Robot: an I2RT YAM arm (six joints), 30 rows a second.
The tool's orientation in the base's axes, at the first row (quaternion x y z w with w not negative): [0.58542 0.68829 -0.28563 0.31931]
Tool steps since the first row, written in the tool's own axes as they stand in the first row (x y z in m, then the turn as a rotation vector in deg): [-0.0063 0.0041 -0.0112 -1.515 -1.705 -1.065]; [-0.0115 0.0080 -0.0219 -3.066 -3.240 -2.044]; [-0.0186 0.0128 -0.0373 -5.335 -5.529 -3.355]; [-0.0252 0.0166 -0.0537 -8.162 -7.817 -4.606]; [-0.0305 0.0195 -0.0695 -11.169 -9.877 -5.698]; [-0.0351 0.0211 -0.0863 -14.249 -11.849 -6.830]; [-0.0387 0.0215 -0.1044 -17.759 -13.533 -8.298]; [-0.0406 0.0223 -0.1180 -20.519 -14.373 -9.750]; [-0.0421 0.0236 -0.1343 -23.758 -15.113 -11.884]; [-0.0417 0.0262 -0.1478 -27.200 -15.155 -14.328]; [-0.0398 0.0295 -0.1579 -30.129 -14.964 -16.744]
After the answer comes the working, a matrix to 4 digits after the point.
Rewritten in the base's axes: [0.0036 0.0053 0.0119 -1.629 -0.386 1.880]; [0.0069 0.0108 0.0226 -3.078 -0.834 3.729]; [0.0108 0.0190 0.0378 -5.227 -1.590 6.359]; [0.0135 0.0280 0.0532 -7.306 -2.739 9.384]; [0.0153 0.0372 0.0672 -9.124 -4.088 12.442]; [0.0157 0.0475 0.0814 -10.852 -5.439 15.580]; [0.0146 0.0592 0.0956 -12.282 -6.756 19.259]; [0.0141 0.0686 0.1057 -12.959 -7.490 22.330]; [0.0139 0.0803 0.1171 -13.556 -7.985 26.202]; [0.0150 0.0913 0.1253 -13.474 -8.262 30.414]; [0.0170 0.1008 0.1302 -13.215 -8.206 34.206]
The tool's axes in the first row as the columns of a matrix, in the base's axes (rounded; the answer above uses it unrounded):
[-0.1107 0.9883 0.1051]
[0.6235 0.1514 -0.7671]
[-0.7740 -0.0193 -0.6329]

